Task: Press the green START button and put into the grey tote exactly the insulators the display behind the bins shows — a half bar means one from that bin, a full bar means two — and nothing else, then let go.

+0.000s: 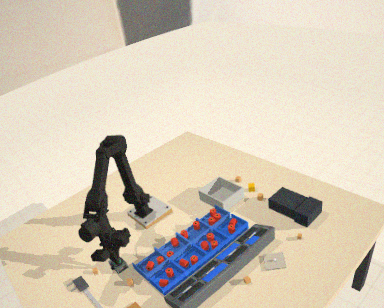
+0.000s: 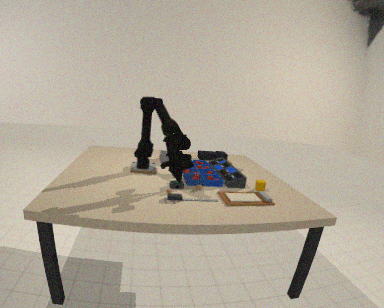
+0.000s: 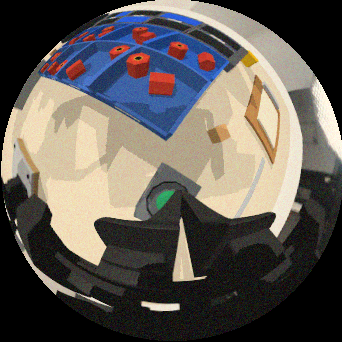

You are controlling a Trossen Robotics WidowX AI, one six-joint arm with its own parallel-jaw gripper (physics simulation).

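Places are measured from the arm's base along level axes (x ahead, y left, z up), in centimetres.
Pixels of known places: gripper, fingertip midpoint: [image 1: 118, 264] [image 2: 179, 182] [image 3: 179, 193]; arm's base, link origin: [image 1: 143, 211] [image 2: 142, 167].
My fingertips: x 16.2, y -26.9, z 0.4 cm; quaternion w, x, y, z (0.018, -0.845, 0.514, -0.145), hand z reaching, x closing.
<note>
Ahead of a thing's pixels: the offset from my fingertips to its top centre.
My gripper [image 1: 118, 260] [image 2: 178, 181] [image 3: 179, 193] is shut and empty. Its tips are at the green START button {dx -1.4, dy +0.6, dz +0.1 cm} [image 3: 165, 199], over its grey base, and cover part of it; whether they touch is unclear. The blue bins {dx +18.9, dy +7.7, dz +0.7 cm} [image 1: 154, 283] [image 2: 212, 183] [image 3: 172, 120] stand in two rows, with red insulators [image 1: 163, 283] [image 3: 138, 65] in them. The dark display [image 1: 268, 232] [image 2: 237, 181] behind the bins shows several blue bars {dx +33.5, dy +17.3, dz +3.6 cm} [image 1: 216, 272] [image 3: 181, 19]; their exact lengths are hard to read. The grey tote {dx +5.1, dy +54.4, dz +2.7 cm} [image 1: 212, 199] stands beyond the bins' far end. No insulators show inside it.
A black box {dx +36.9, dy +63.2, dz +2.9 cm} [image 1: 295, 206] is right of the tote. A yellow block {dx +12.9, dy +66.3, dz +0.0 cm} [image 1: 251, 187] and small orange cubes [image 1: 247, 280] [image 3: 219, 134] lie around. A tool with a dark head {dx +1.9, dy -17.4, dz -0.7 cm} [image 1: 81, 284] [image 2: 175, 197] and a wooden frame {dx +28.1, dy -15.7, dz -0.9 cm} [image 2: 225, 199] [image 3: 254, 120] are near the button.
</note>
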